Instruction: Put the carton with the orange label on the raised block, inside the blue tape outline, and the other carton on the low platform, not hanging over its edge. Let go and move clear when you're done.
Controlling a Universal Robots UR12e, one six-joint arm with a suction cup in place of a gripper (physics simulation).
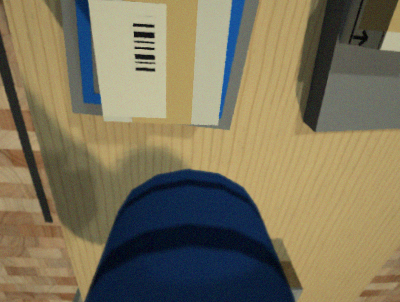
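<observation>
A carton (179,60) with a white label and barcode stands on the grey raised block (84,107) at the upper left. Blue tape (84,65) shows on both sides of it; the carton hides the tape's near edge. Part of another carton (392,42), with an arrow on its shaded side, stands on the grey low platform (357,102) at the upper right. Its orange label does not show. My blue suction cup (190,174) is in front of the block, over the wooden table. Nothing shows at its tip, and it touches neither carton.
A small tan and brown box-like thing (290,270) shows partly behind the cup at the lower right. A black strip (25,135) runs along the left side. The wooden table (260,165) has a parquet floor beside it. Shadows fall left of the cup.
</observation>
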